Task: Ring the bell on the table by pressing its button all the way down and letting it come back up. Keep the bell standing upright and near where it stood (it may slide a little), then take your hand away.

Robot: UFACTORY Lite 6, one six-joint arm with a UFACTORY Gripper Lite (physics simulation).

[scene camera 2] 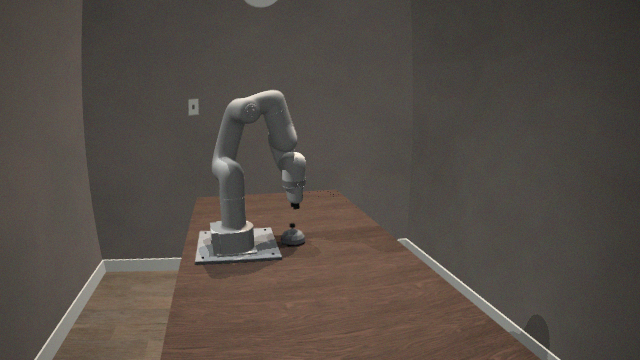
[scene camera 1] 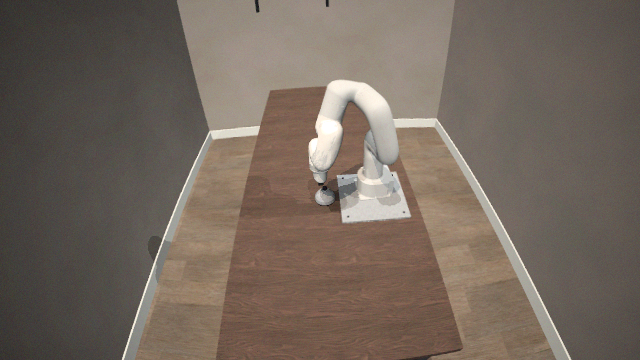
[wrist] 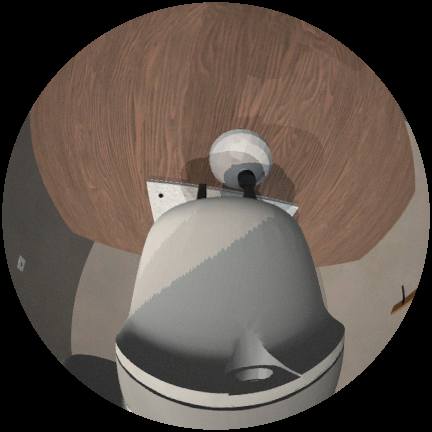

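Seen in the pictures: hand, its tool point: [scene camera 2: 295,204] [scene camera 1: 320,180] [wrist: 225,207]; arm's base, origin of its link: [scene camera 2: 236,247] [scene camera 1: 371,188].
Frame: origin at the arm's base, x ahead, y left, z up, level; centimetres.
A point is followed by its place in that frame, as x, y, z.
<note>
The bell, a grey dome [scene camera 1: 325,198] @(20.0, 5.3, 2.3) [scene camera 2: 293,238] @(19.2, -1.3, 1.7) [wrist: 240,150] @(22.1, 3.0, 2.9), stands upright on the table beside the robot's base plate. Its black button [scene camera 1: 324,188] @(20.0, 2.8, 5.4) [scene camera 2: 292,225] @(19.7, 1.5, 5.3) [wrist: 246,178] @(20.3, 2.4, 5.5) stands up from the top of the dome. My gripper [scene camera 1: 321,184] [scene camera 2: 295,205] [wrist: 226,192] @(21.6, 4.7, 11.4) is open, with its two dark fingers apart and nothing between them. It is above the bell, and scene camera 2 shows a clear gap between the fingertips and the button. In the wrist view the button overlaps the end of the right-hand finger, and the gripper's body hides part of the base plate.
The brown wooden table [scene camera 1: 330,280] @(22.9, 40.1, -1.1) [scene camera 2: 340,300] @(20.9, -39.0, -1.1) [wrist: 100,125] @(26.0, 24.4, -1.1) carries the robot's light metal base plate [scene camera 1: 370,214] @(3.8, 14.5, 0.0) [scene camera 2: 237,258] @(-0.6, -8.8, 0.0) [wrist: 161,202] @(10.8, 14.2, -0.1), close beside the bell. The arm [scene camera 1: 382,120] @(2.9, 14.5, 41.1) [scene camera 2: 230,135] @(1.1, 9.5, 35.3) arches over from its base. Walls surround the table.
</note>
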